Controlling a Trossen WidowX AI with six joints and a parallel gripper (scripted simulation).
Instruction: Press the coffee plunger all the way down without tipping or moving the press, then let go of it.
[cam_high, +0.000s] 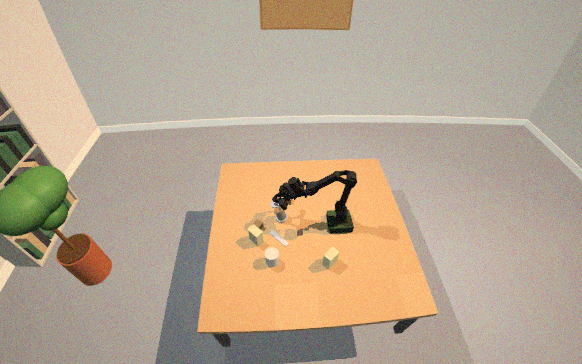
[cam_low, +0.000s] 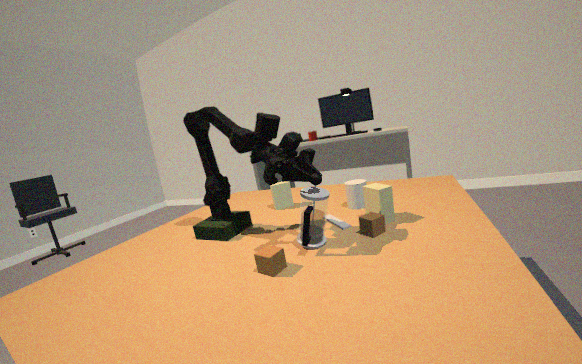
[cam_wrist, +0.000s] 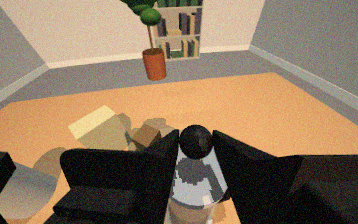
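The coffee press is 9 cm below my gripper tip and 3 cm behind it. From my gripper tip the other things lie so: flat grey strip 18 cm below, 17 cm to the left; then white cylinder 33 cm to the left, 14 cm below, 7 cm ahead.
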